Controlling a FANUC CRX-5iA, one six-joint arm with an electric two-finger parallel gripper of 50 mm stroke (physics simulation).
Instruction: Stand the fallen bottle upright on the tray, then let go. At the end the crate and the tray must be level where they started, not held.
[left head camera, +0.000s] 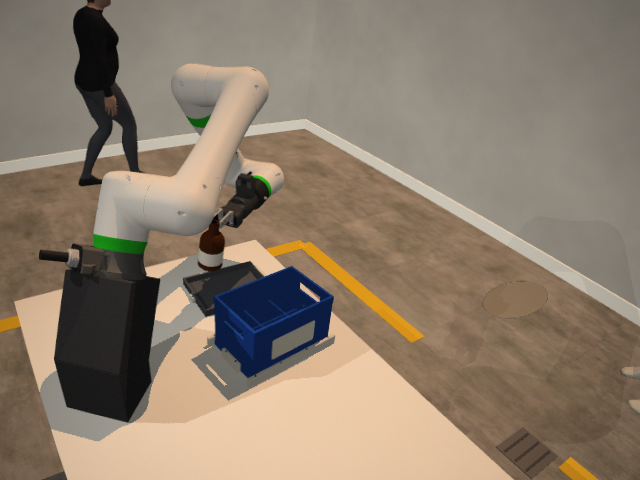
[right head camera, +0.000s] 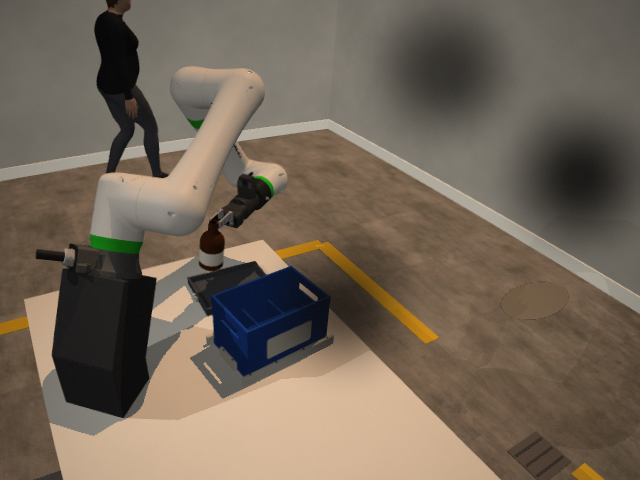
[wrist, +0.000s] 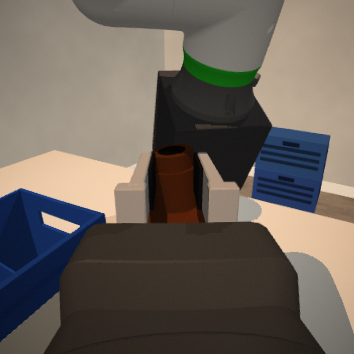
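Note:
The brown bottle with a white label hangs about upright, neck up. My gripper is shut on its neck, reaching in from the side and tilted downward. In both head views the bottle's base appears over the back left rim of the dark tray; the height between them is hard to tell. The tray lies flat on the table and does not show in the wrist view. The blue crate stands level in front of the tray.
Pale rails run along the crate's base. The black robot pedestal stands left of the tray. A person stands behind the arm. Blue drawers stand beyond the table.

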